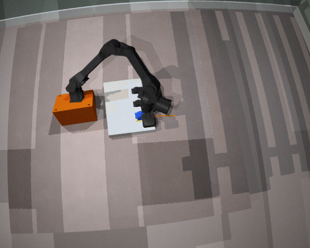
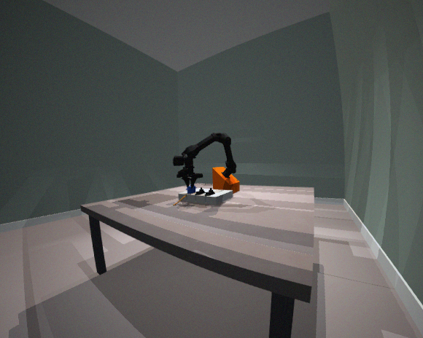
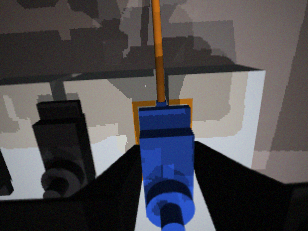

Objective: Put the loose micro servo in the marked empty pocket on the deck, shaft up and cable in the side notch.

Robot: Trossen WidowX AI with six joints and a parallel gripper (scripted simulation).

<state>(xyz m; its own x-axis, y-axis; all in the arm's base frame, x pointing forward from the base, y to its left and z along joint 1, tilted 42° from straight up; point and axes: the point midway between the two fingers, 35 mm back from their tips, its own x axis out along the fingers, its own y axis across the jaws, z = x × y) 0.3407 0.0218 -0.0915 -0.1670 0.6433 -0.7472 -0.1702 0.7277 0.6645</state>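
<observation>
My gripper tip is now 130 mm past the white deck, 50 mm to the right of it and 60 mm above it.
</observation>
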